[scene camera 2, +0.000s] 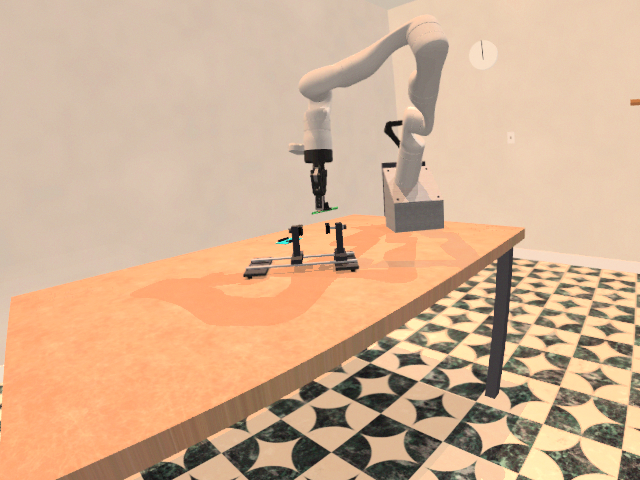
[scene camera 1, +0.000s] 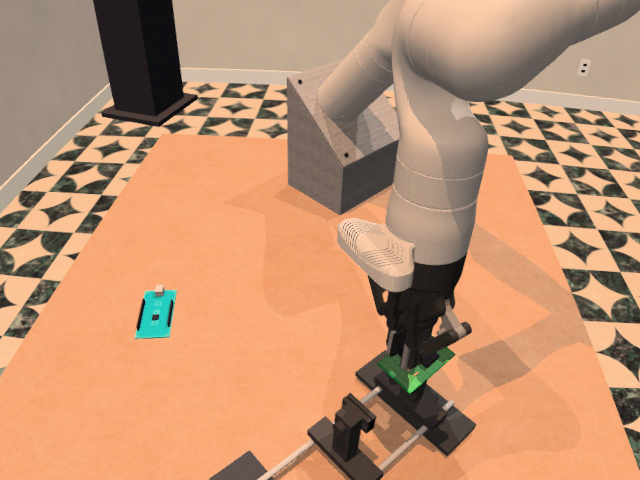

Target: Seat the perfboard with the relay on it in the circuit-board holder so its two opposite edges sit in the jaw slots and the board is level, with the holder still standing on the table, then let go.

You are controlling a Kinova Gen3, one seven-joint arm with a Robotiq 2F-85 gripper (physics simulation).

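Frame: origin at the arm's base, x right, y ahead, z up, level; centimetres.
Seen in the pictures: gripper, fingertip midpoint: (scene camera 2: 320, 210) (scene camera 1: 402, 359); arm's base, link origin: (scene camera 2: 405, 180) (scene camera 1: 338, 101).
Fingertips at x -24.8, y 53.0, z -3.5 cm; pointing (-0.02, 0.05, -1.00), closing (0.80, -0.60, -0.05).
Offsets run from my fingertips to a thing's top centre. Level surfaces: height alone.
The green perfboard {dx -1.4, dy -0.4, dz +2.1 cm} (scene camera 1: 412, 384) (scene camera 2: 333, 208) hangs from my gripper (scene camera 1: 412, 361) (scene camera 2: 319, 206), which is shut on it. Part of the dark relay shows on top beside the fingers; the fingers hide the grip itself. The black circuit-board holder {dx +3.2, dy +5.3, dz -3.8 cm} (scene camera 1: 450, 436) (scene camera 2: 295, 245) stands on the table, with two upright jaw posts on a base with light rails. In scene camera 2 the board is above the jaw tops, apart from them, and looks slightly slanted. In scene camera 1 it covers the top of the far jaw post; the near jaw (scene camera 1: 356, 410) is uncovered.
A teal circuit board {dx +39.1, dy -6.8, dz -14.3 cm} (scene camera 1: 156, 315) (scene camera 2: 284, 241) lies on the table, to the left of the holder in scene camera 1. The grey robot base (scene camera 1: 315, 155) (scene camera 2: 416, 217) stands at the back of the orange table {dz -15.5 cm} (scene camera 1: 217, 248) (scene camera 2: 129, 351).
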